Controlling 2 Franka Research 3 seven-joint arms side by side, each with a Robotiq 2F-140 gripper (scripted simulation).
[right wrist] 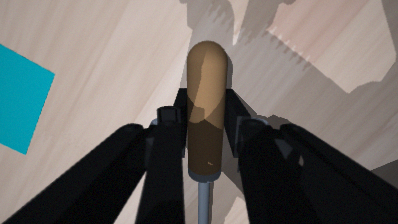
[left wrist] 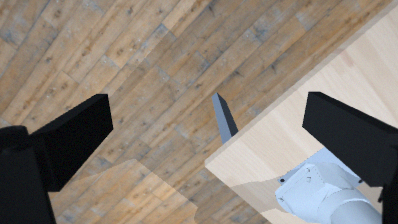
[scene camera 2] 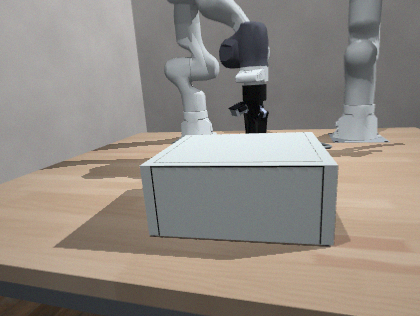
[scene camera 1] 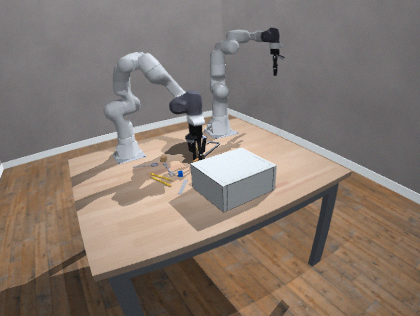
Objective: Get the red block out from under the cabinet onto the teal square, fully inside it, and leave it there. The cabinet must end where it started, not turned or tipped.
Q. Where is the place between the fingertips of my left gripper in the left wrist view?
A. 208, 110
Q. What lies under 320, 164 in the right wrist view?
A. My right gripper.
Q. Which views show the pale grey cabinet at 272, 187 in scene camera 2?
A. Scene camera 2 and scene camera 1 only.
